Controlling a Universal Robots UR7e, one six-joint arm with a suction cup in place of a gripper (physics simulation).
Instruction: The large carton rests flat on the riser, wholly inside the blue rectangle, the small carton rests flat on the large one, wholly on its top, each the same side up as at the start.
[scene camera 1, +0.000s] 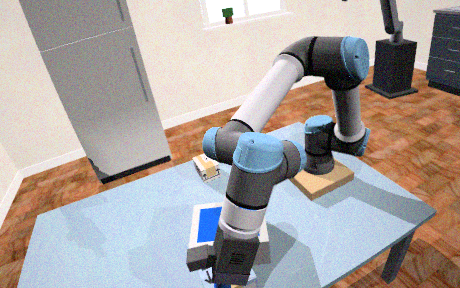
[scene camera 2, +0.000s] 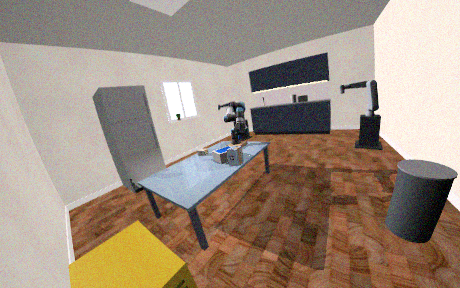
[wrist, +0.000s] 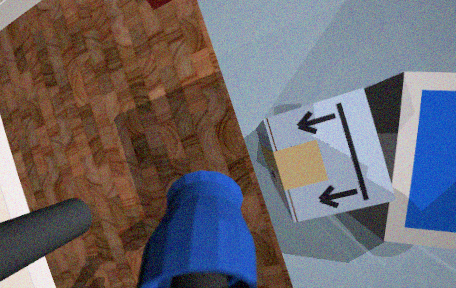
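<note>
The large carton (scene camera 1: 206, 274) (scene camera 2: 234, 156) (wrist: 332, 160), pale with a tan tape patch and black arrows on its upward face, stands on the table beside the riser (scene camera 1: 193, 239) (wrist: 411, 107). In the wrist view its arrows point toward the table edge. The blue rectangle (scene camera 1: 207, 225) (scene camera 2: 223, 149) (wrist: 436, 160) on the riser holds no carton where it shows. The small carton (scene camera 1: 206, 167) (scene camera 2: 202, 152), with tan tape, rests on the table behind the riser. My blue suction cup (scene camera 1: 222, 285) (wrist: 204, 176) is open and empty, left of the large carton in the wrist view. The arm hides part of both riser and large carton in scene camera 1.
The light blue table (scene camera 1: 115, 210) (scene camera 2: 195, 180) ends left of the large carton in the wrist view. The arm's wooden base block (scene camera 1: 320, 186) stands on it. A fridge (scene camera 1: 100, 100) (scene camera 2: 127, 135), a yellow box (scene camera 2: 130, 255) and a dark barrel (scene camera 2: 420, 205) stand around.
</note>
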